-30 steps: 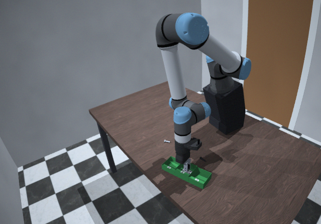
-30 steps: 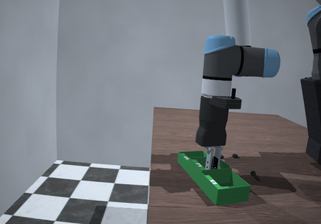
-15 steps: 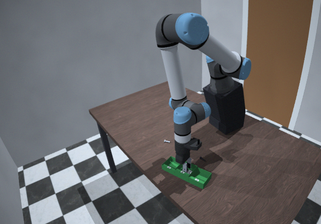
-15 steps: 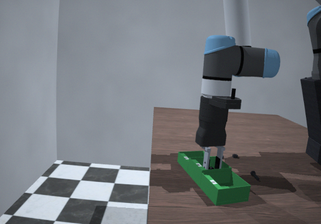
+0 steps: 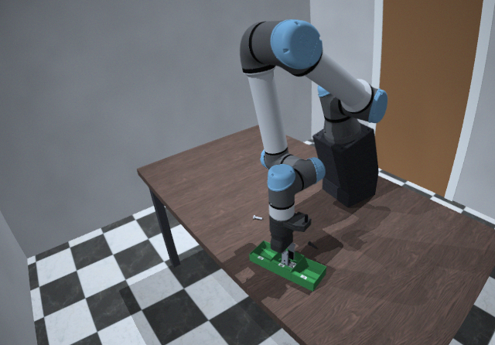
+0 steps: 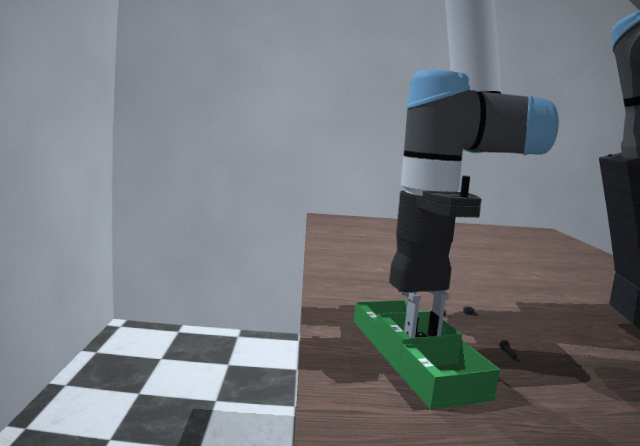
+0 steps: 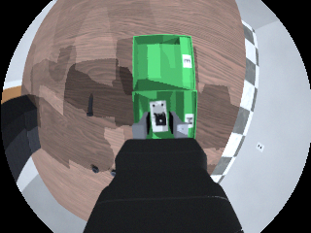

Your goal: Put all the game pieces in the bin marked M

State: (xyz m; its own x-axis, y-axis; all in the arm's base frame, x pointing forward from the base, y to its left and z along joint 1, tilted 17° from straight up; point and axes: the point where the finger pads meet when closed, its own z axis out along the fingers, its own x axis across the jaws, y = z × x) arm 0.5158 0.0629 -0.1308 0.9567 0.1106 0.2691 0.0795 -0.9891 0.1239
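Now: the black die 20 mm below my hand. Round my hand: green bin 10 mm ahead, 20 mm below; then black bolt 130 mm behind, 40 mm below; then white domino 30 mm below.
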